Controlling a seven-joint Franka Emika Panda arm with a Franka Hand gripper.
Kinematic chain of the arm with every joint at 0, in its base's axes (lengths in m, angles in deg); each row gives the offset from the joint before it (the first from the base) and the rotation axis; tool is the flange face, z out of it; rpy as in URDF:
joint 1: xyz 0 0 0.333 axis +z
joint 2: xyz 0 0 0 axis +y
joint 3: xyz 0 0 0.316 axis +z
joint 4: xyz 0.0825 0 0 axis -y
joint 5: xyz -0.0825 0 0.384 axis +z
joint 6: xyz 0 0 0 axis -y
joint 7: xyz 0.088 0 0 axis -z
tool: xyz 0 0 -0.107 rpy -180 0 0
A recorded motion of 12 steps. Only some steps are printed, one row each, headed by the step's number.
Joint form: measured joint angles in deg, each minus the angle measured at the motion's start. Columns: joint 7, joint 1, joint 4, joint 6, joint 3, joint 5, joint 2.
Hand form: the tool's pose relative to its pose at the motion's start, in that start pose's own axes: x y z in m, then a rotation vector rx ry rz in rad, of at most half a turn. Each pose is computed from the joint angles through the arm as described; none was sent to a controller.
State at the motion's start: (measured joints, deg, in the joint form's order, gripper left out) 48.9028 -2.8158 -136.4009 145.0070 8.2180 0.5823 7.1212
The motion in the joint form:
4: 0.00 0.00 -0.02 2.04 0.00 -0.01 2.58
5: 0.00 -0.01 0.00 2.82 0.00 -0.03 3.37
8: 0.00 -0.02 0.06 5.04 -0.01 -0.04 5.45
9: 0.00 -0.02 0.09 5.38 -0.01 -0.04 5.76
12: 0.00 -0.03 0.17 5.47 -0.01 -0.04 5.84
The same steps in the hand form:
4: 0.0001 0.0001 0.0195 -0.0032 -0.0106 0.0012
5: 0.0003 0.0000 0.0251 -0.0019 -0.0116 0.0015
8: 0.0010 -0.0005 0.0395 0.0040 -0.0126 0.0031
9: 0.0011 -0.0006 0.0415 0.0053 -0.0124 0.0033
12: 0.0016 -0.0010 0.0416 0.0067 -0.0115 0.0035

